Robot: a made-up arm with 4 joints.
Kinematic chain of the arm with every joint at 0, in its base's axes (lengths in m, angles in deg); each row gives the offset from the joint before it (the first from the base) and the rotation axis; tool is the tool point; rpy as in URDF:
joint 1: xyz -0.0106 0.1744 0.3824 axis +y
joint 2: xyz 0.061 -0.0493 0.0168 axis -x
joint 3: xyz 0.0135 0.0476 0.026 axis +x
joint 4: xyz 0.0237 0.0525 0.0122 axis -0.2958 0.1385 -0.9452
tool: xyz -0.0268 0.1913 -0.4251 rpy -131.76 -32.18 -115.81
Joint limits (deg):
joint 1: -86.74..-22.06
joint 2: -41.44..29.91
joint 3: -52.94..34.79
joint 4: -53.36..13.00
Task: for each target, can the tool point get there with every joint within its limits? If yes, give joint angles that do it. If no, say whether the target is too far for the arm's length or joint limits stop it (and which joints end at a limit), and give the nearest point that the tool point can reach.
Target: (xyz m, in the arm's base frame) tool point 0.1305 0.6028 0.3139
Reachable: yes | joints -47.04 -10.27 22.05 -11.09
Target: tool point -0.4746 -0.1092 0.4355
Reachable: no: joint limits stop it (at a limit: joint 1, joint 2, joint 3, joint 4) | nearest point 0.0391 -0.1493 0.0796 | short by 0.626 m
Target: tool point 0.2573 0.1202 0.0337
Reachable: yes | joints -32.61 5.82 -34.30 -14.46
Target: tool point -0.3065 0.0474 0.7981
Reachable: no: joint limits stop it (at a limit: joint 1, joint 2, joint 3, joint 4) | nearest point -0.1652 0.5630 0.5837 | short by 0.576 m
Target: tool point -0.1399 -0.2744 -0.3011
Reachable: no: too far | nearest point 0.0572 -0.0951 0.0348 | short by 0.429 m
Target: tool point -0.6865 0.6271 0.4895
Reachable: no: too far | nearest point -0.2613 0.5630 0.4221 | short by 0.435 m
